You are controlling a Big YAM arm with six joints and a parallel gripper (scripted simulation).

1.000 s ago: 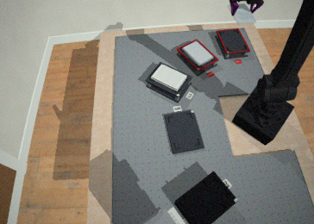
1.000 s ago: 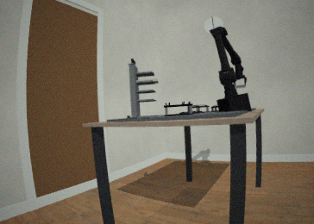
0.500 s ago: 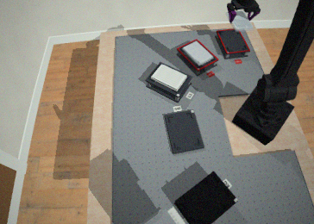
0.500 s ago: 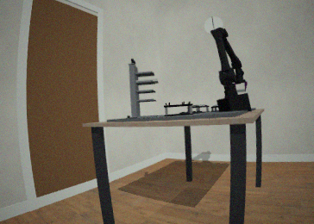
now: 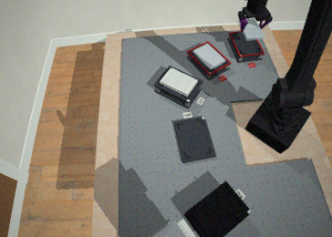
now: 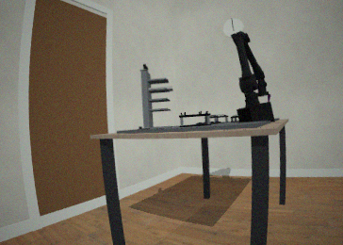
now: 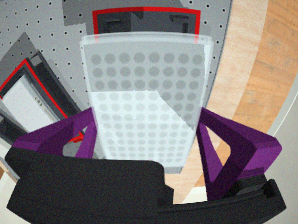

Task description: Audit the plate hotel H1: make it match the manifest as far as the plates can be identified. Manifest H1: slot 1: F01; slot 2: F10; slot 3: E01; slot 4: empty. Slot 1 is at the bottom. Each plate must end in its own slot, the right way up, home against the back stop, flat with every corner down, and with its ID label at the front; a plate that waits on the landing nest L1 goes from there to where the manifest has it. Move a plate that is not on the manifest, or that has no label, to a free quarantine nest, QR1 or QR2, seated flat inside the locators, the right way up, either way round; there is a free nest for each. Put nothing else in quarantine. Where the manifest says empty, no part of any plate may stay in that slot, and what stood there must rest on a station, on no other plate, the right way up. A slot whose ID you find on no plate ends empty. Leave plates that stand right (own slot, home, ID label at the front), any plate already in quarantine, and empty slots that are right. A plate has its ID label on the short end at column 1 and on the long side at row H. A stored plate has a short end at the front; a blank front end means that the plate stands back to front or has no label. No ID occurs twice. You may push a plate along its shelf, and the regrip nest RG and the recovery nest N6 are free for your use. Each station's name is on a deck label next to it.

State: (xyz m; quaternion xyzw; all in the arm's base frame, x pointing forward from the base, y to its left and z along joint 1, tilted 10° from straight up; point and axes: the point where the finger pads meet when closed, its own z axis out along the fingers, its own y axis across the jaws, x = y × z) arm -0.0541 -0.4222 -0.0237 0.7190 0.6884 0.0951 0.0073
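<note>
Now: the red-framed nest 90 mm below my hand. Round my hand: pale plate (200 mm ahead, 80 mm below, 50 mm to the left); L1 label (290 mm ahead, 240 mm to the left, 120 mm below); red-edged nest (200 mm ahead, 90 mm below, 50 mm to the left).
</note>
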